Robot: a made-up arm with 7 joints. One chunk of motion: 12 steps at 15 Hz.
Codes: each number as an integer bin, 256 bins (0 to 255) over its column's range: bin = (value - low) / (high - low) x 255, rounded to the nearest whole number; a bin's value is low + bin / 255 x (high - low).
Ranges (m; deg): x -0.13..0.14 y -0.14..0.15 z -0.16..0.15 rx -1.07..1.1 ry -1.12..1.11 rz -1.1..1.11
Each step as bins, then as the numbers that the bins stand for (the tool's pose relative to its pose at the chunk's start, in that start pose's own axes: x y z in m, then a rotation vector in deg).
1 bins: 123 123 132 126 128 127
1 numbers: 0.0002 -0.0001 0.0005 0.00 0.00 0.00
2 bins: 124 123 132 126 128 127
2 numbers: 0.0013 -0.0001 0.0005 0.00 0.00 0.00
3 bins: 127 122 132 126 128 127
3 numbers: 0.0045 -0.0013 0.0005 0.00 0.00 0.00
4 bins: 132 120 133 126 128 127
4 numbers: 0.0098 -0.0035 0.0017 0.00 0.00 0.00
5 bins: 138 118 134 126 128 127
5 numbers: 0.0161 -0.0058 0.0029 0.00 0.00 0.00
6 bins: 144 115 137 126 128 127
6 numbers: 0.0225 -0.0092 0.0065 0.00 0.00 0.00
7 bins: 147 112 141 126 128 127
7 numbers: 0.0256 -0.0126 0.0114 0.00 0.00 0.00
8 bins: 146 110 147 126 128 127
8 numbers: 0.0246 -0.0149 0.0187 0.00 0.00 0.00
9 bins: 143 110 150 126 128 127
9 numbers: 0.0214 -0.0149 0.0224 0.00 0.00 0.00
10 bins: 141 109 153 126 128 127
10 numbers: 0.0193 -0.0160 0.0260 0.00 0.00 0.00
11 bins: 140 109 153 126 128 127
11 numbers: 0.0182 -0.0160 0.0260 0.00 0.00 0.00
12 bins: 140 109 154 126 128 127
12 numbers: 0.0182 -0.0160 0.0272 0.00 0.00 0.00
